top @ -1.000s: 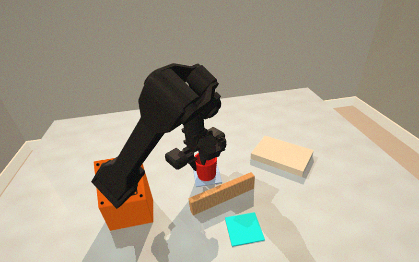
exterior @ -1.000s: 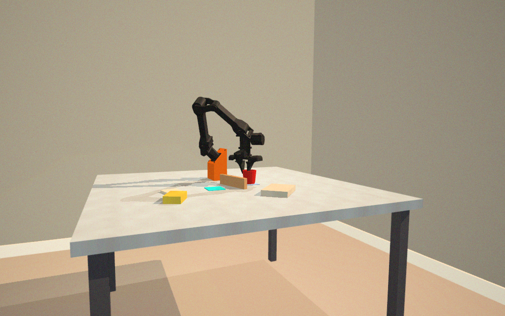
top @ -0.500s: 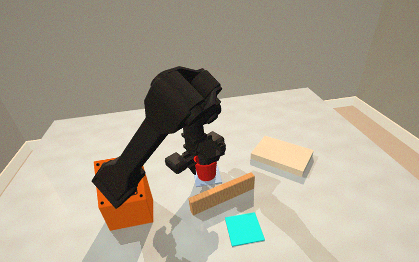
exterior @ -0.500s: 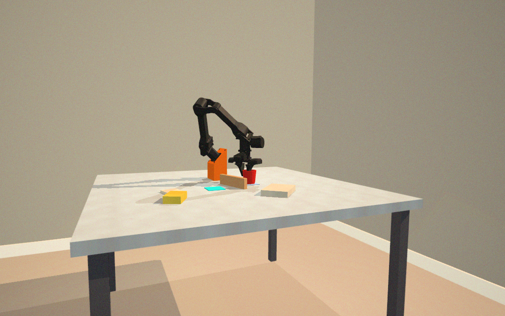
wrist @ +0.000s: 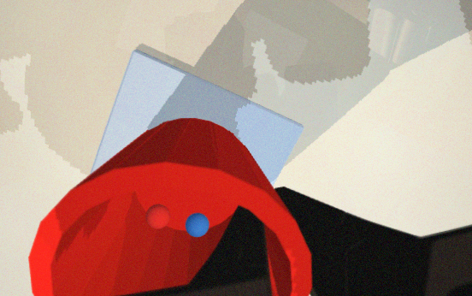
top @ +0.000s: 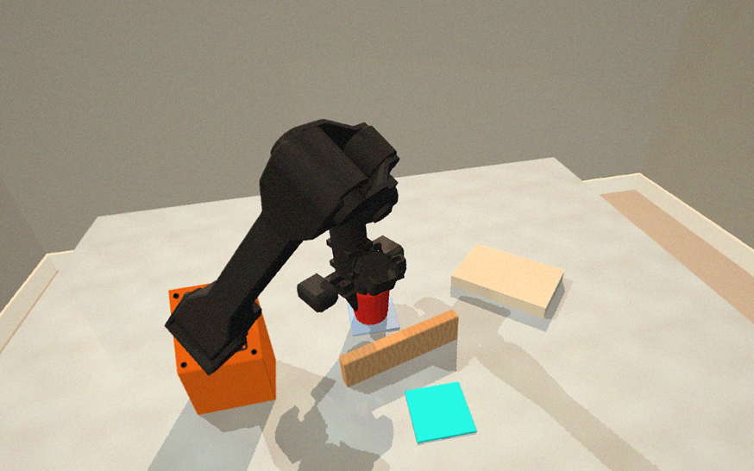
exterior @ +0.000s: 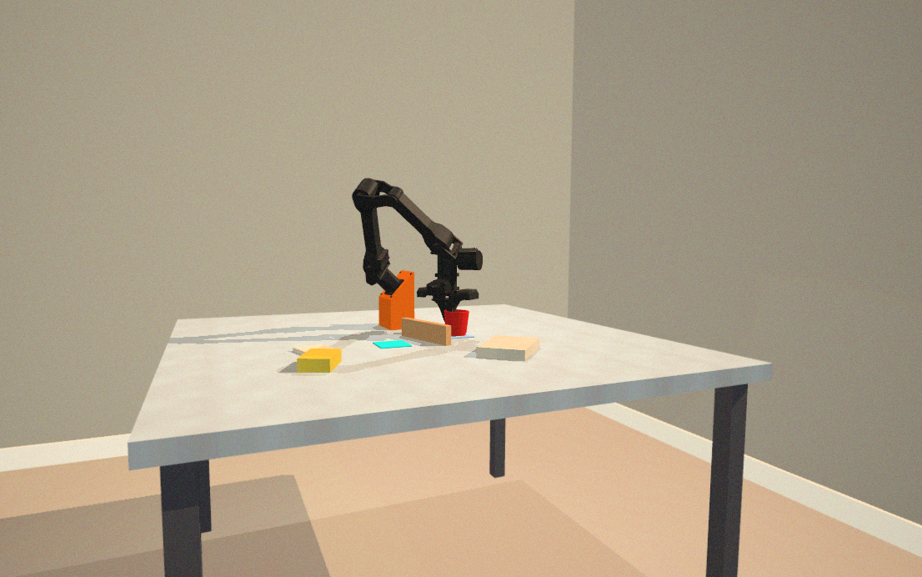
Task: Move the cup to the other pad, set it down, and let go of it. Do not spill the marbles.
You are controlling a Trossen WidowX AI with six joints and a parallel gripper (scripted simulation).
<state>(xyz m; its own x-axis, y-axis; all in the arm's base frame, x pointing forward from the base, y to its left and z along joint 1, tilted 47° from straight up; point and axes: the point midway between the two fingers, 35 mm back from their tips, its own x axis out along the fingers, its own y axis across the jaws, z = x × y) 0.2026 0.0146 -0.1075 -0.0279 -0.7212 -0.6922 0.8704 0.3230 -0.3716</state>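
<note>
My gripper tip is now 20 mm short of the green marble and 20 mm above it. The rest, counted from my gripper tip: blue marble (30 mm to the left, 20 mm below, 20 mm ahead); then red cup (30 mm ahead, 10 mm to the left); then red marble (30 mm to the left, 30 mm ahead, 20 mm below).
</note>
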